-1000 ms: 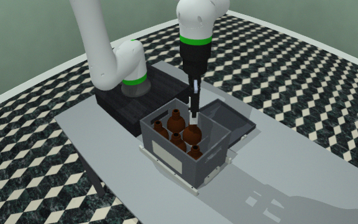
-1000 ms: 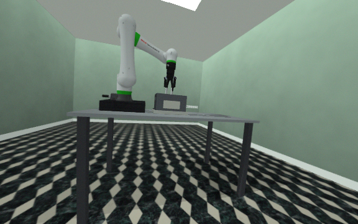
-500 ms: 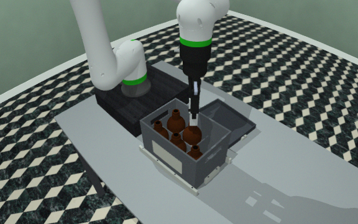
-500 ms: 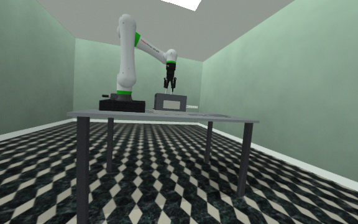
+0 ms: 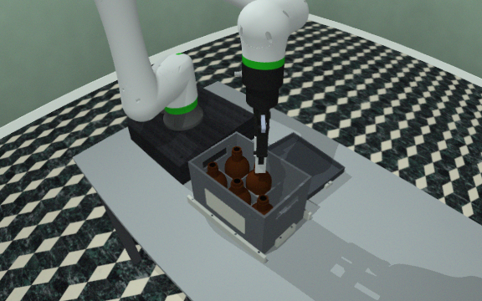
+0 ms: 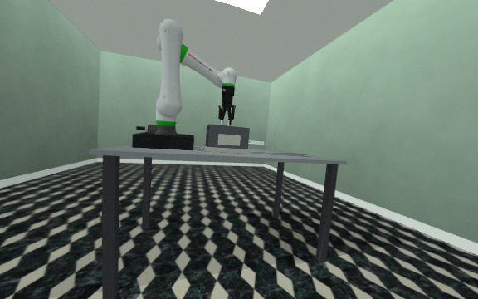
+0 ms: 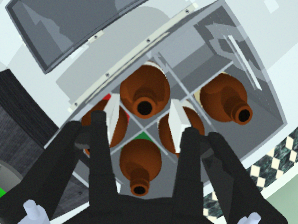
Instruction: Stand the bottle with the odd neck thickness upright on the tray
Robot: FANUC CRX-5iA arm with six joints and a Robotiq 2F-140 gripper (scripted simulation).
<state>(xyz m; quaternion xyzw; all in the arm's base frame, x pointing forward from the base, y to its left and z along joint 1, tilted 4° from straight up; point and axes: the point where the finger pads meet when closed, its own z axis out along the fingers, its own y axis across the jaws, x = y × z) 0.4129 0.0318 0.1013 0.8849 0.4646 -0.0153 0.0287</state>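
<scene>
The crate is 110 mm below my hand, 40 mm to the right of it and 10 mm ahead of it. From my hand the other things lie so: glass bottle (100 mm below, 80 mm behind, 20 mm to the right); then brown bottle (100 mm below, 90 mm to the right, 20 mm ahead); then dark grey tray (220 mm to the left, 180 mm below, 40 mm behind).
</scene>
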